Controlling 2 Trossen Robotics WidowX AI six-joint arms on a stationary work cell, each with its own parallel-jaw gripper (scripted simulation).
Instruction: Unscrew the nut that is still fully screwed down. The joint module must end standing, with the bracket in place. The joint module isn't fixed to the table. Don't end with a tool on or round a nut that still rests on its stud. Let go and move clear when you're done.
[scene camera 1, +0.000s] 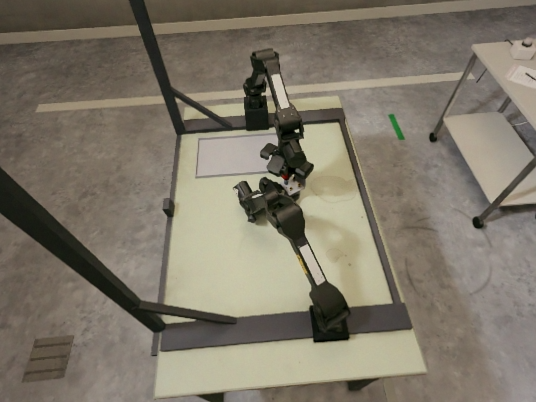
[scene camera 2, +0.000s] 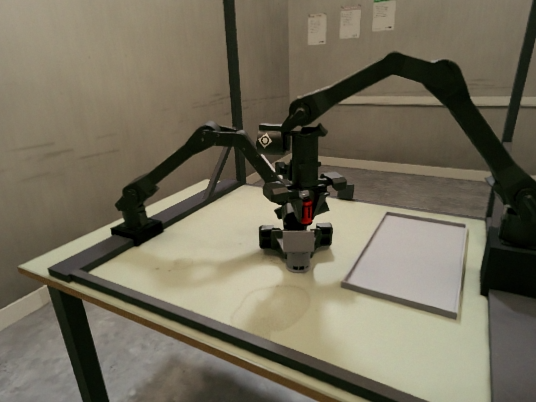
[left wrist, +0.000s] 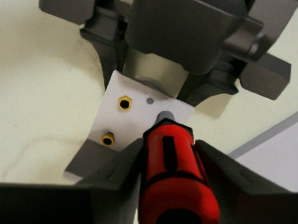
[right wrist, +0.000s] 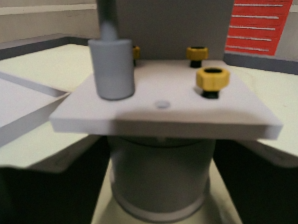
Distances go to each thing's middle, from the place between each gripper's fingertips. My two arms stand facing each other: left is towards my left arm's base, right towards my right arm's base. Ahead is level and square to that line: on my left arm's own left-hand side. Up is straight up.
Right now the pale bracket (right wrist: 163, 76) is 70 mm below my left hand, 20 mm ahead of it and 10 mm to the right of it. The rest, counted from my left hand: shallow grey tray (scene camera 2: 418, 260): 240 mm to the left, 140 mm below, 110 mm behind.
Right now my right hand is 3 cm short of the pale bracket, 1 cm to the right of it and 4 cm below it. Also, from my right hand: shallow grey tray (10 cm behind, 27 cm to the left, 3 cm below).
